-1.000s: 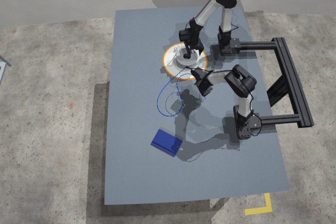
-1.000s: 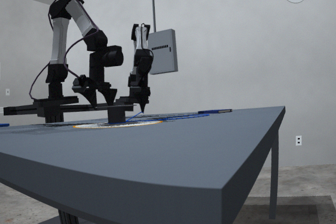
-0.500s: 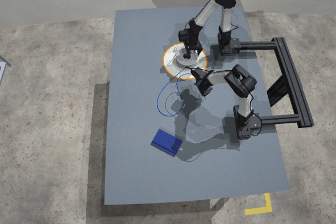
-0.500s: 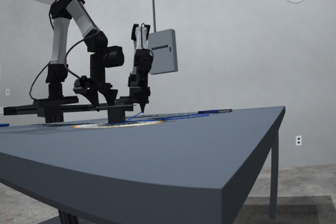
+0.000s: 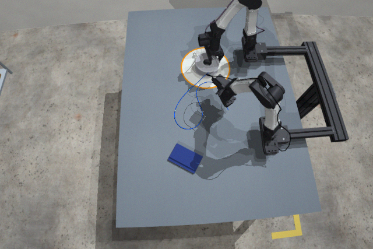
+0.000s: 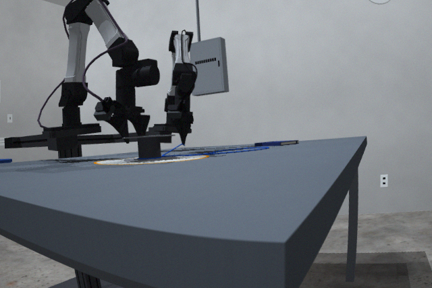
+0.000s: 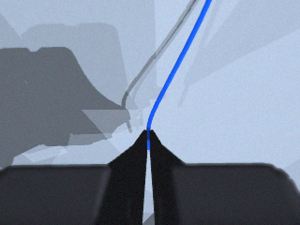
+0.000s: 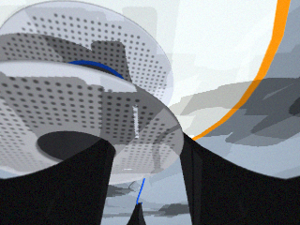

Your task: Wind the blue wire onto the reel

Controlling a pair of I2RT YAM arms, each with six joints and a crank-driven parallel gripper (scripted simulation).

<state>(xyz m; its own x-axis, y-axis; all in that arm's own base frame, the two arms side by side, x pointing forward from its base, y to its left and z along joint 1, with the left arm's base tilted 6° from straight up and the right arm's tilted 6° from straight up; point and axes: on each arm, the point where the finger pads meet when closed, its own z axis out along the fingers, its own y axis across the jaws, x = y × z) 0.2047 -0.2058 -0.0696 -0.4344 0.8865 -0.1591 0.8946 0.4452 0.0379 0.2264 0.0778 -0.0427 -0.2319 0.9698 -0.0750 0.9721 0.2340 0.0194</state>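
Observation:
Right now my right hand is 5 cm short of the perforated reel and 2 cm above it. Also, from my right hand: orange painted ring: 6 cm ahead, 5 cm below; then blue book: 23 cm ahead, 59 cm to the left, 5 cm below.

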